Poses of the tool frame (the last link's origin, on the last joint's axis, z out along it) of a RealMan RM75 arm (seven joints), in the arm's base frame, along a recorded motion.
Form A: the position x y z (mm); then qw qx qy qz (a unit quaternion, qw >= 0).
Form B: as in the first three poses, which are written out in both.
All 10 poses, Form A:
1: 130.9 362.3 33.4 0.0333 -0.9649 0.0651 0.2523
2: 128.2 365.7 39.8 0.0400 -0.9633 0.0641 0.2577
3: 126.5 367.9 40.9 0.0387 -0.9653 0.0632 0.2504
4: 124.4 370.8 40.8 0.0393 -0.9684 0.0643 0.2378
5: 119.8 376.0 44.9 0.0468 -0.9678 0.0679 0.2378
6: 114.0 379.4 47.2 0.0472 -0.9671 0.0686 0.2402
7: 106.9 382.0 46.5 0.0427 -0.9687 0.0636 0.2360
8: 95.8 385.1 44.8 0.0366 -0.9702 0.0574 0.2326
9: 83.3 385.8 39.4 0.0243 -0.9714 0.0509 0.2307
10: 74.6 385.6 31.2 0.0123 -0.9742 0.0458 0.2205
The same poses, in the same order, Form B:
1: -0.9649 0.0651 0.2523 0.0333 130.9 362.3 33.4
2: -0.9633 0.0641 0.2577 0.0400 128.2 365.7 39.8
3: -0.9653 0.0632 0.2504 0.0387 126.5 367.9 40.9
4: -0.9684 0.0643 0.2378 0.0393 124.4 370.8 40.8
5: -0.9678 0.0679 0.2378 0.0468 119.8 376.0 44.9
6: -0.9671 0.0686 0.2402 0.0472 114.0 379.4 47.2
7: -0.9687 0.0636 0.2360 0.0427 106.9 382.0 46.5
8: -0.9702 0.0574 0.2326 0.0366 95.8 385.1 44.8
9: -0.9714 0.0509 0.2307 0.0243 83.3 385.8 39.4
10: -0.9742 0.0458 0.2205 0.0123 74.6 385.6 31.2
